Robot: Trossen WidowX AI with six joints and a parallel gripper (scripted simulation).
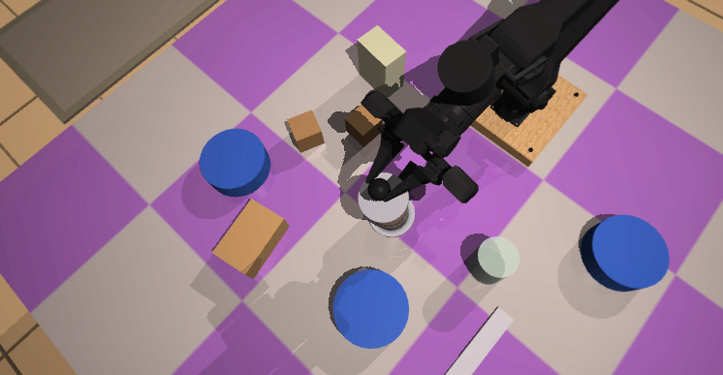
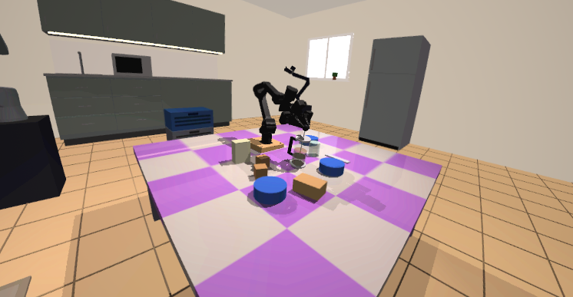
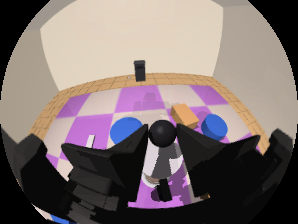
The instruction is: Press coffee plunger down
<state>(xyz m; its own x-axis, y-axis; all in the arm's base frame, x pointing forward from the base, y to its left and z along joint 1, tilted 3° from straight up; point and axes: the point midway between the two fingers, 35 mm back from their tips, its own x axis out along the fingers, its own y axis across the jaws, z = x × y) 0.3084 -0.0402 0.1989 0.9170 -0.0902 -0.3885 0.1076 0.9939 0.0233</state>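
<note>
My gripper tip is now 100 mm above the coffee press and 40 mm past it. From my gripper tip the other things lie so: pale cup: 180 mm to the left, 160 mm below, 80 mm behind; then tan box: 180 mm below, 160 mm ahead, 140 mm to the right; then white strip: 250 mm to the left, 200 mm below, 40 mm ahead.
</note>
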